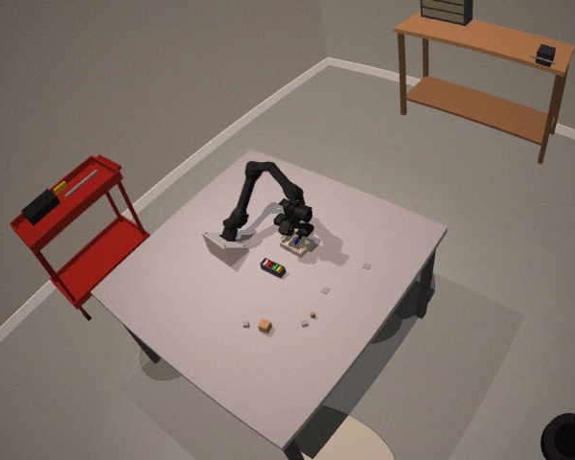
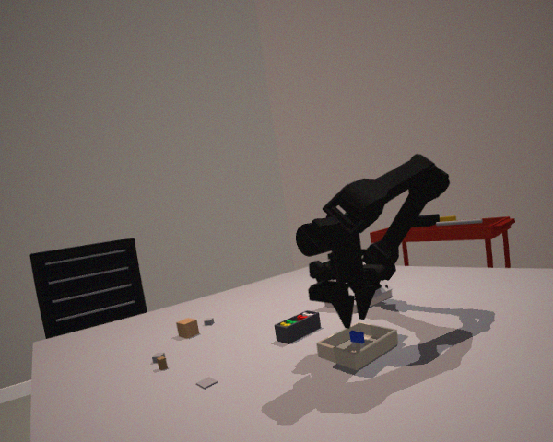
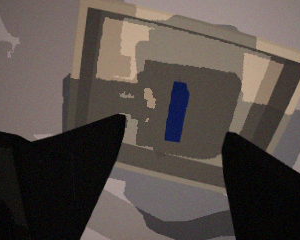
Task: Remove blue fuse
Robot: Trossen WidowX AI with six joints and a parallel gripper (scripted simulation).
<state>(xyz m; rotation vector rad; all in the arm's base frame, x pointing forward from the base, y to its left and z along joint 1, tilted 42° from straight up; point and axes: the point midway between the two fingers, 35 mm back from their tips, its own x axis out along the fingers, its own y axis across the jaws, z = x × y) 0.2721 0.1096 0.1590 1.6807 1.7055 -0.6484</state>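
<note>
The blue fuse is 3 cm below my gripper tip. Round my gripper tip: beige tray 6 cm below; then green fuse 18 cm to the right, 3 cm below, 3 cm ahead; then yellow fuse 17 cm to the right, 4 cm ahead, 3 cm below.
</note>
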